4 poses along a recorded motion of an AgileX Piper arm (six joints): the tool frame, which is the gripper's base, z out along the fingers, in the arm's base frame.
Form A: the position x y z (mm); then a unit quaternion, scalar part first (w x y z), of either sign.
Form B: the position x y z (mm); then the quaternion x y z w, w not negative. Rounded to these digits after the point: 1 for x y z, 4 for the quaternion.
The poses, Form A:
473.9 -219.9 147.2 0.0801 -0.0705 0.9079 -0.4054
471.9 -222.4 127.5 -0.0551 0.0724 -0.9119 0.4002
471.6 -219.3 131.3 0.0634 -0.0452 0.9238 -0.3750
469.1 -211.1 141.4 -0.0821 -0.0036 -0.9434 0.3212
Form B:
473.9 -219.9 147.2 -0.0705 0.9079 -0.4054 0.0801
471.9 -222.4 127.5 -0.0724 0.9119 -0.4002 0.0551
471.6 -219.3 131.3 -0.0452 0.9238 -0.3750 0.0634
469.1 -211.1 141.4 0.0036 0.9434 -0.3212 0.0821

